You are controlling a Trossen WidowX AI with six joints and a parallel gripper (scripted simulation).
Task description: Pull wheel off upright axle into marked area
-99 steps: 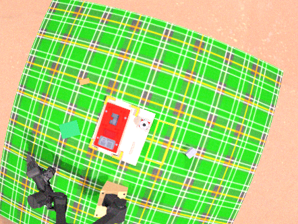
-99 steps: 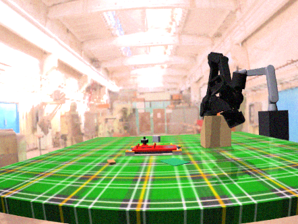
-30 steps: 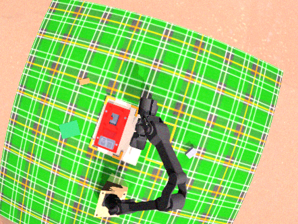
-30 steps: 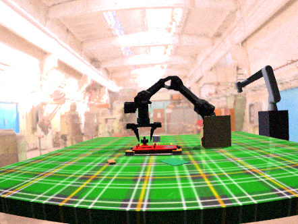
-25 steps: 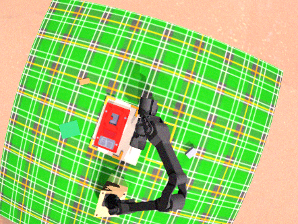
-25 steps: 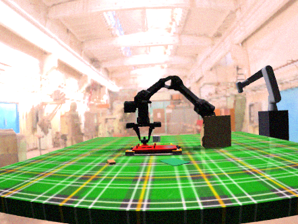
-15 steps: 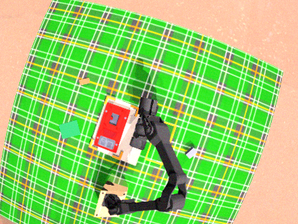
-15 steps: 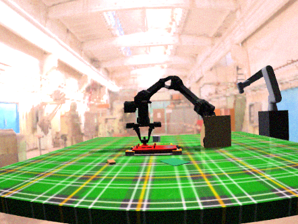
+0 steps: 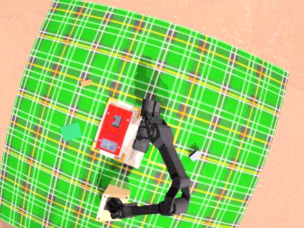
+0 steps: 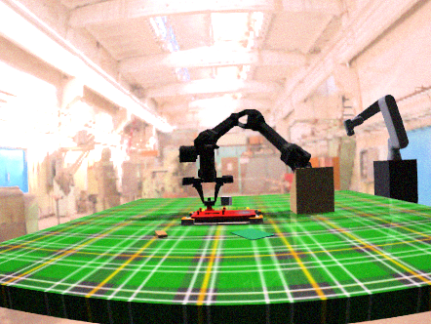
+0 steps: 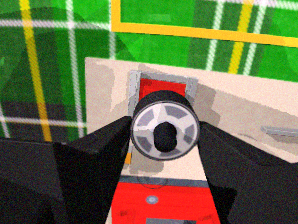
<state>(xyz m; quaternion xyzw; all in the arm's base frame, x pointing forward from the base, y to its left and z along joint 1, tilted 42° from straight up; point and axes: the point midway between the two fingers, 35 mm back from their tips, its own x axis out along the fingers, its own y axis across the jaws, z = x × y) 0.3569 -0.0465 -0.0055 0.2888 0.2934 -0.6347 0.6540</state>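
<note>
My gripper tip is now right at the wheel. The rest, counted from my gripper tip: white piece: 50 mm behind, 240 mm to the right, 20 mm below.
</note>
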